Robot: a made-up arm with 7 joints.
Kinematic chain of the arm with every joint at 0, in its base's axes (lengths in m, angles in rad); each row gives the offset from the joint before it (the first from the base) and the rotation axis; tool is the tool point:
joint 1: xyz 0 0 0 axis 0 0.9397 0.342
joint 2: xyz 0 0 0 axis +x
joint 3: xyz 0 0 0 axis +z
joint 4: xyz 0.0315 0 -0.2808 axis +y
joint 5: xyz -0.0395 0 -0.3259 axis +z
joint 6: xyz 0 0 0 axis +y
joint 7: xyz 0 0 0 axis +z
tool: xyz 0 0 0
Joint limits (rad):
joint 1: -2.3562..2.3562
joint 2: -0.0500..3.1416
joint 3: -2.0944..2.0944
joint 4: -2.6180..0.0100
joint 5: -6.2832..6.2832
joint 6: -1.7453..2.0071
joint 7: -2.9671..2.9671
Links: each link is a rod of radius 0.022 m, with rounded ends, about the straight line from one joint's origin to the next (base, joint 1, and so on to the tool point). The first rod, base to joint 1, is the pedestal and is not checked.
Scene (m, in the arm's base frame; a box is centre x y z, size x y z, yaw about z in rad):
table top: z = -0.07
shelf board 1: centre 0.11 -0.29 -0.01 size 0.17 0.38 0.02 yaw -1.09
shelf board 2: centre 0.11 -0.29 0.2 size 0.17 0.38 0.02 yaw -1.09
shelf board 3: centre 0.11 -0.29 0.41 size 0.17 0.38 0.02 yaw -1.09
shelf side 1: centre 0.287 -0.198 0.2 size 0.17 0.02 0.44 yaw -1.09
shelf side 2: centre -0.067 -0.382 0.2 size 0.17 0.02 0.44 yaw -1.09
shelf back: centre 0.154 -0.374 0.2 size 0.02 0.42 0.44 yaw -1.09
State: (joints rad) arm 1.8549 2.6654 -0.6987 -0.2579 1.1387 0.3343 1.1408
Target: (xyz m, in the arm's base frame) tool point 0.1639 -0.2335 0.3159
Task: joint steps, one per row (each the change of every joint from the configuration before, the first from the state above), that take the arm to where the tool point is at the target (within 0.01 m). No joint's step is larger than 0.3 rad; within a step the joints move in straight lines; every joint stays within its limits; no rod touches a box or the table.
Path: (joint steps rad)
1: -0.2978 -0.0415 0.2424 -0.2712 0.0000 0.0000 0.0000
2: -0.2979 -0.0415 0.2424 -0.2712 0.0000 0.0000 0.0000
3: -0.2978 -0.0415 0.2425 -0.2712 0.0000 0.0000 0.0000
4: -0.2979 -0.0415 0.2424 -0.2712 0.0000 0.0000 0.0000
5: -0.2978 -0.0415 0.2424 -0.2712 0.0000 0.0000 0.0000
6: -0.2979 -0.0415 0.2424 -0.2712 0.0000 0.0000 0.0000
7: -0.2978 -0.0414 0.2424 -0.2712 0.0000 0.0000 0.0000
8: 0.0739 0.2528 -0.0020 0.1592 0.0000 0.0000 0.0000
9: 0.0740 0.2529 -0.0021 0.1593 0.0000 0.0000 0.0000

